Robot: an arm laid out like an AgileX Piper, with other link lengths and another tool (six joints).
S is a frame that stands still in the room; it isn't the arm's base.
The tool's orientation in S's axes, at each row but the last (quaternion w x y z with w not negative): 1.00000, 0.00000, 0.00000, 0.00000; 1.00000, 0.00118, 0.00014, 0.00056; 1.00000, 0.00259, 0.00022, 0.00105; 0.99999, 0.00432, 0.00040, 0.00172; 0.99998, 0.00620, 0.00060, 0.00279; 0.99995, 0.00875, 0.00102, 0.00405; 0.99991, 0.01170, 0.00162, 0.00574; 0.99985, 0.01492, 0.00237, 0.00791; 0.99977, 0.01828, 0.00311, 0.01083; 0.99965, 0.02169, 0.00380, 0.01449
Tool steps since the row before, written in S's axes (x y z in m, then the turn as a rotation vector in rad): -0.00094, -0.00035, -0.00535, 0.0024, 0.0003, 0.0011; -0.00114, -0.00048, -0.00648, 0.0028, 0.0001, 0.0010; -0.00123, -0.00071, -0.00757, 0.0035, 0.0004, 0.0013; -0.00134, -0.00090, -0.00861, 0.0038, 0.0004, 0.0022; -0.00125, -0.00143, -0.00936, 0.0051, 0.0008, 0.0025; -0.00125, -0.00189, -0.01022, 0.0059, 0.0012, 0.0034; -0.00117, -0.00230, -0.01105, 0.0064, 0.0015, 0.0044; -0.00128, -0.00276, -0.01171, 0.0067, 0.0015, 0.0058; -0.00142, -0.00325, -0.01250, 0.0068, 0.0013, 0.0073; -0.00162, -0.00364, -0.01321, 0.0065, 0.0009, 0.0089
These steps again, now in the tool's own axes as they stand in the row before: -0.00094, -0.00035, -0.00535, 0.0024, 0.0003, 0.0011; -0.00114, -0.00049, -0.00648, 0.0028, 0.0001, 0.0010; -0.00123, -0.00075, -0.00757, 0.0035, 0.0004, 0.0013; -0.00134, -0.00097, -0.00860, 0.0038, 0.0004, 0.0022; -0.00125, -0.00154, -0.00934, 0.0051, 0.0008, 0.0025; -0.00125, -0.00206, -0.01019, 0.0059, 0.0012, 0.0034; -0.00116, -0.00254, -0.01100, 0.0064, 0.0015, 0.0044; -0.00127, -0.00309, -0.01163, 0.0067, 0.0016, 0.0058; -0.00142, -0.00367, -0.01238, 0.0068, 0.0014, 0.0073; -0.00163, -0.00416, -0.01305, 0.0065, 0.0011, 0.0089
